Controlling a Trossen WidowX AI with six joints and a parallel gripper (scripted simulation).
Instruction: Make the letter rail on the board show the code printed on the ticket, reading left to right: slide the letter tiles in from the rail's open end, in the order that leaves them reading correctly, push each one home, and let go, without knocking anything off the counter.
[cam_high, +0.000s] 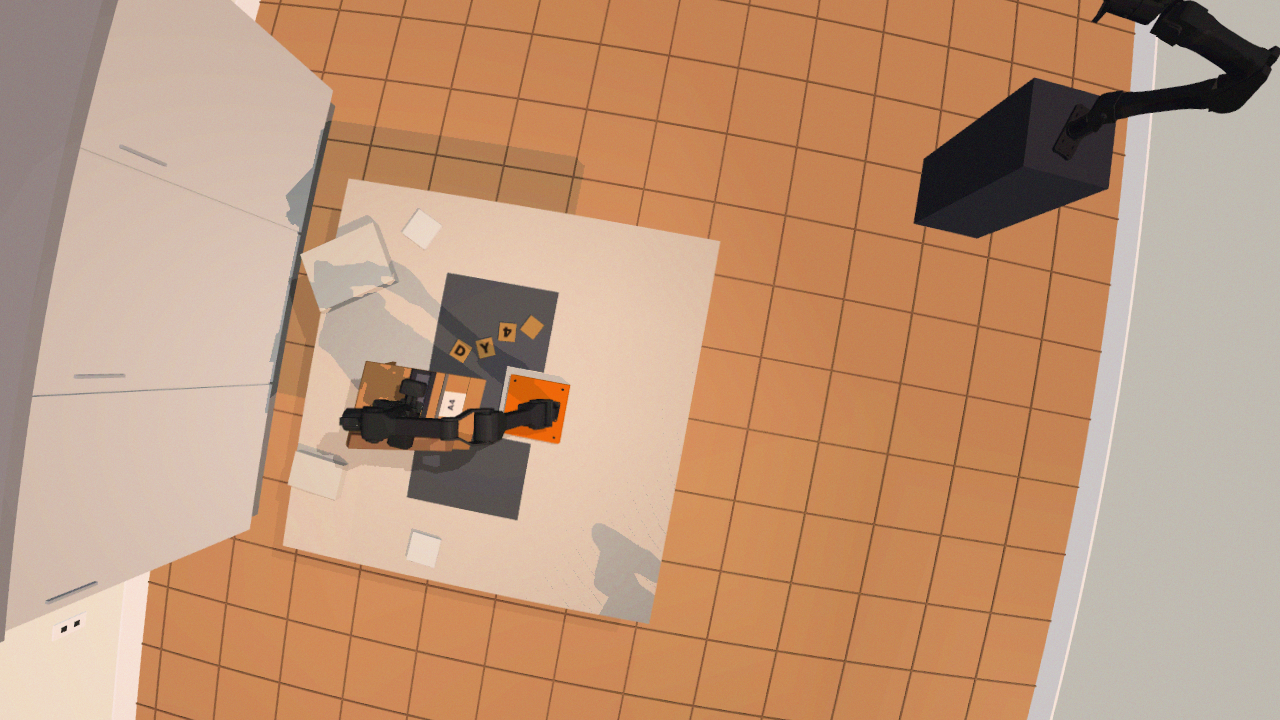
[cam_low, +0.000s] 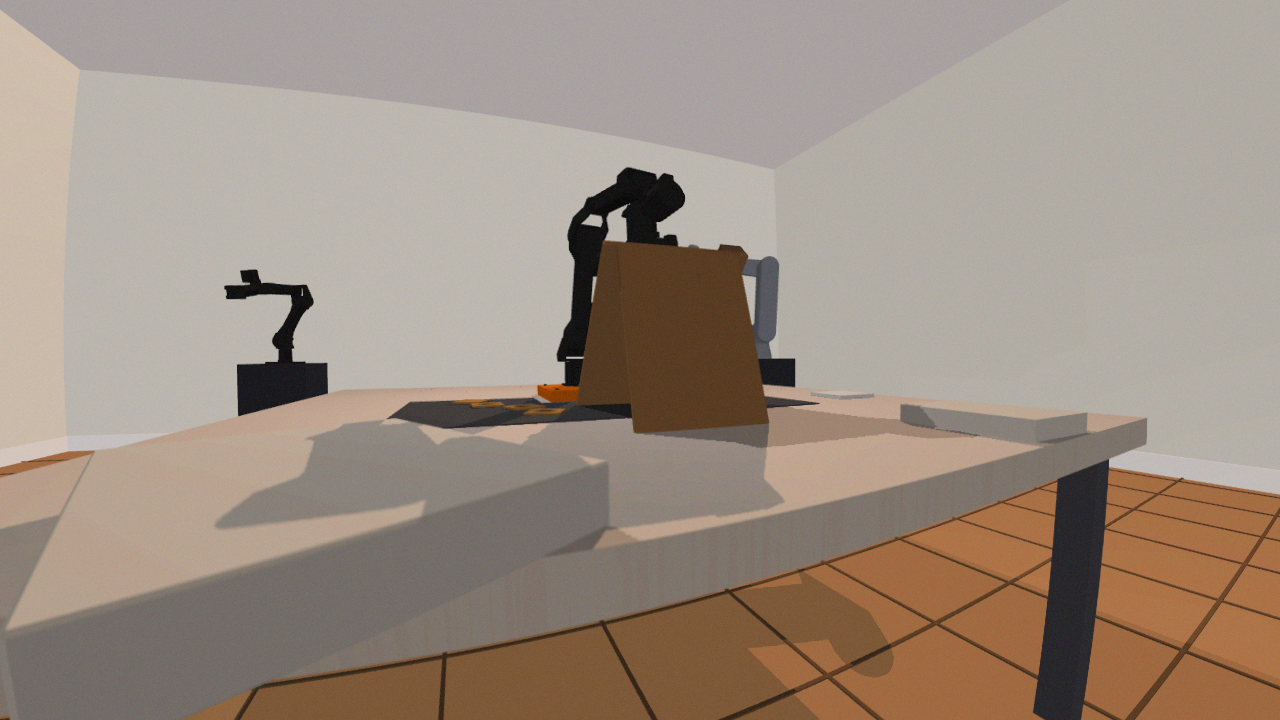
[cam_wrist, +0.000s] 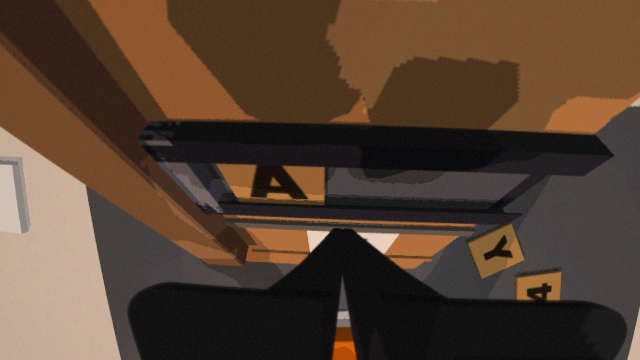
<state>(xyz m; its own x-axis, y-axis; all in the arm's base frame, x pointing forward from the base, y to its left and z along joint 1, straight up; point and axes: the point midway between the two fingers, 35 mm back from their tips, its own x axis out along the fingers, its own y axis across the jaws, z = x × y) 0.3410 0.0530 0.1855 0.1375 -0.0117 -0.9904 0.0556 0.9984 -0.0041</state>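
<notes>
Right now my gripper tip is 230 mm past the blank tile, 310 mm to the left of it and 170 mm above it. The rest, counted from my gripper tip: tile marked d: 10 mm behind, 180 mm to the right, 170 mm below; then white ticket: 50 mm behind, 10 mm to the right, 100 mm below; then tile marked y: 90 mm behind, 210 mm to the right, 170 mm below.
</notes>
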